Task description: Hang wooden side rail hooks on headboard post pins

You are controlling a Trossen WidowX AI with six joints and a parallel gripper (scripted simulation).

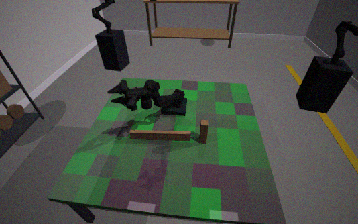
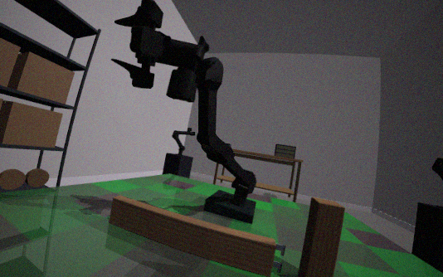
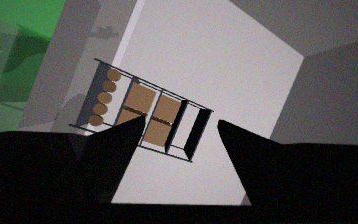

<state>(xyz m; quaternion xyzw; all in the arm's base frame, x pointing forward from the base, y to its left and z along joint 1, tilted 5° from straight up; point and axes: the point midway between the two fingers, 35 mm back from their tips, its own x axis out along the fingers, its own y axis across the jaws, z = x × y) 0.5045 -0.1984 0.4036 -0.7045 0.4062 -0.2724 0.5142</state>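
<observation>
Now: the headboard post 240 mm behind my gripper tip, 470 mm to the left of it and 370 mm below it.
</observation>
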